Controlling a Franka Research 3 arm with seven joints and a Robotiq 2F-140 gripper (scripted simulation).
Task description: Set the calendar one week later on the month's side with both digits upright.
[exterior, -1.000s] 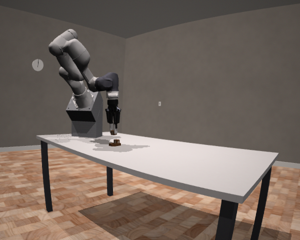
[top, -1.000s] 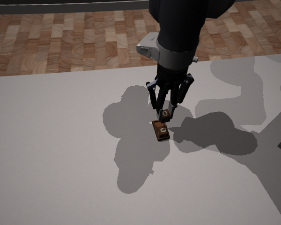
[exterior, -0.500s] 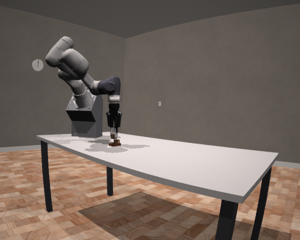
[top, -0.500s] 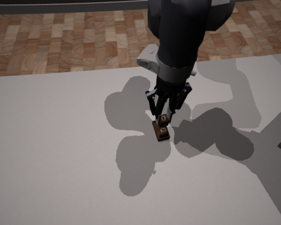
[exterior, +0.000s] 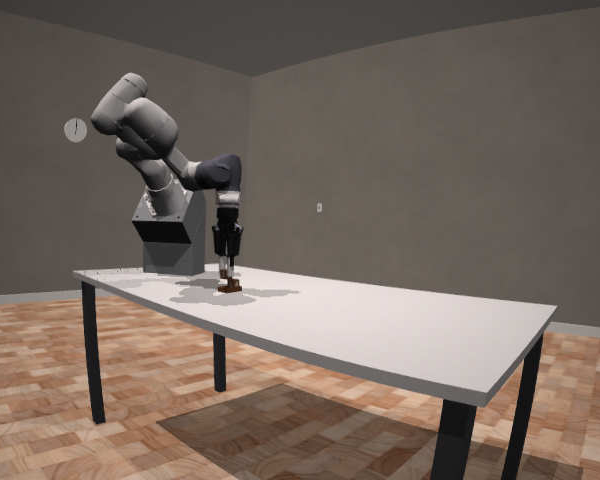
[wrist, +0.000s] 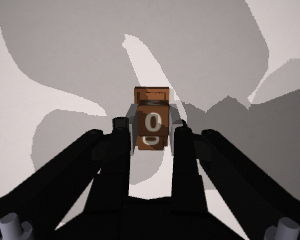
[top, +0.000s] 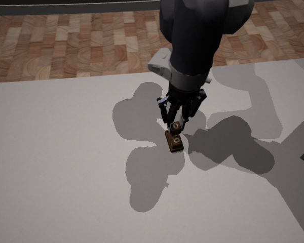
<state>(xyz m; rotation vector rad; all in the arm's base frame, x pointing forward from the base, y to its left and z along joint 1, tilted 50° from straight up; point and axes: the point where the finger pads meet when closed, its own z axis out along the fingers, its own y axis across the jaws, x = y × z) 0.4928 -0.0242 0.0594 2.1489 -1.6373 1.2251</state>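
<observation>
My hand is 30 mm above the cube.
</observation>
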